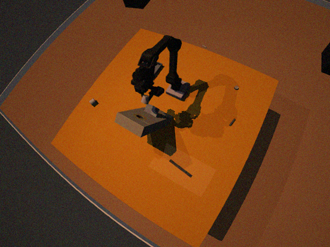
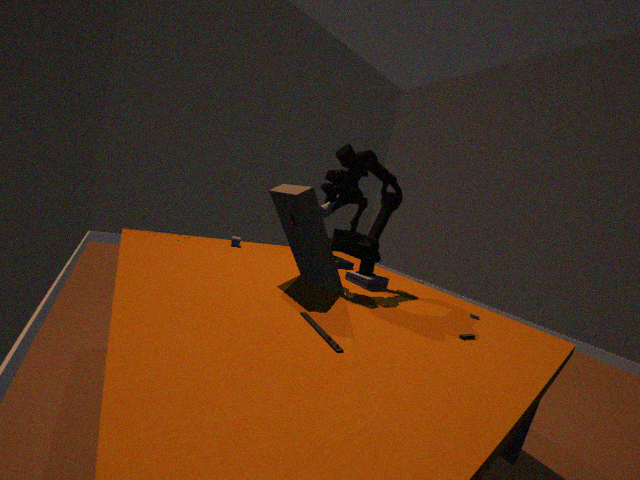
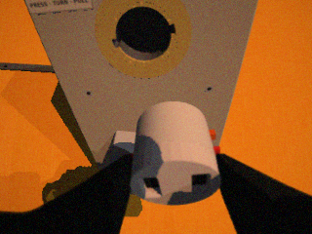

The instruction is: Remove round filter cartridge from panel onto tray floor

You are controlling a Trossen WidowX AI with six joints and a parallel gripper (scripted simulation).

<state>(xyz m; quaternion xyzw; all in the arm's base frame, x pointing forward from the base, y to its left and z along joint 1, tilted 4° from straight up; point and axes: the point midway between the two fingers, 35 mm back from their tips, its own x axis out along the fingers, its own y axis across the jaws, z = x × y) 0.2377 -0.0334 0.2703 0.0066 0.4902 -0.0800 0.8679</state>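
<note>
Now: gripper tip 36 cm past the tray, 26 cm above it and 22 cm to the left of it. From my gripper tip the other things lie so: service panel (11 cm below, 7 cm ahead, 1 cm to the left); short dark piece (50 cm to the left, 27 cm below, 15 cm behind); round filter cartridge (right at my gripper tip).
</note>
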